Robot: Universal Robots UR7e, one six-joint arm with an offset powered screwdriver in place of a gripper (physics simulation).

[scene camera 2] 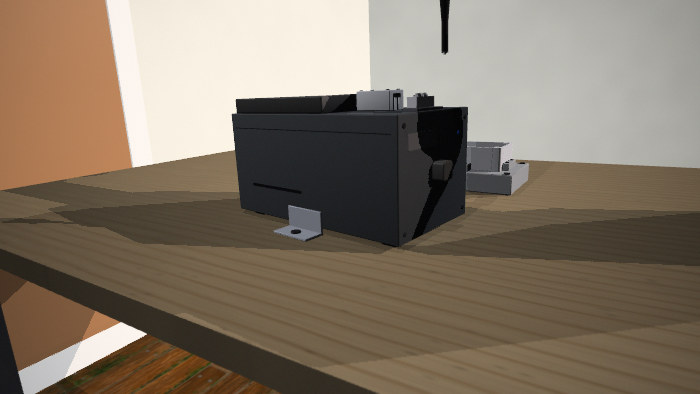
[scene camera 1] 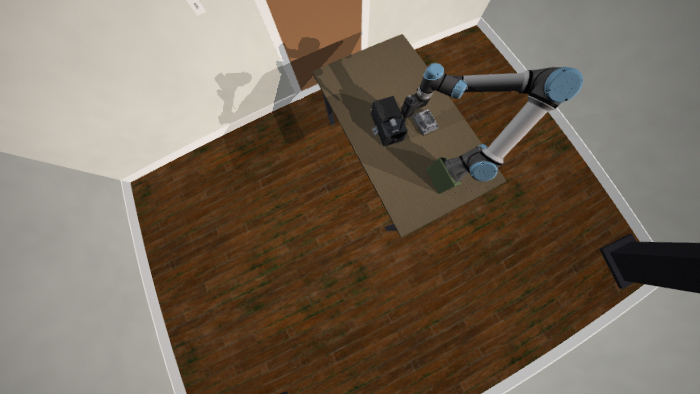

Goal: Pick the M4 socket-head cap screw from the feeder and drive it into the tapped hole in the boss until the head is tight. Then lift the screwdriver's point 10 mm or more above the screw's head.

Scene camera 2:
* black screw feeder: 370,186
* dark raised cover: 322,104
